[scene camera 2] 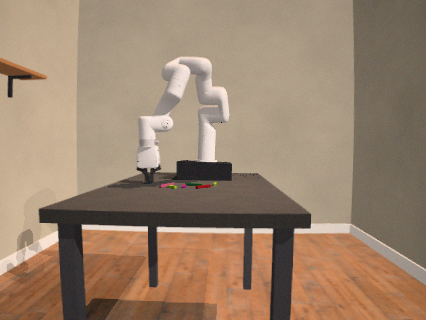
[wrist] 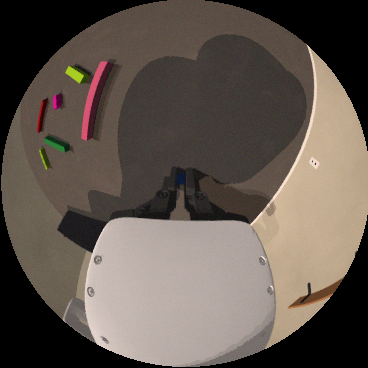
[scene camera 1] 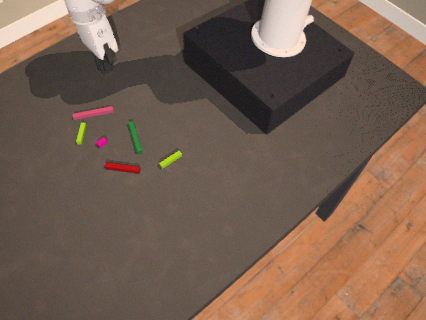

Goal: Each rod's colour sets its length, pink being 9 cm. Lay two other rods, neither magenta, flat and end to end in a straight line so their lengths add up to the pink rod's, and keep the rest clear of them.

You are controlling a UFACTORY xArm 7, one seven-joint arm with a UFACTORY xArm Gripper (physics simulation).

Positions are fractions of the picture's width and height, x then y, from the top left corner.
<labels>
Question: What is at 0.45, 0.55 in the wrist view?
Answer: My gripper.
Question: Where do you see a pink rod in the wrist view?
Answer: At 0.28, 0.19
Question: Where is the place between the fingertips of my gripper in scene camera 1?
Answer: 0.25, 0.22
</labels>
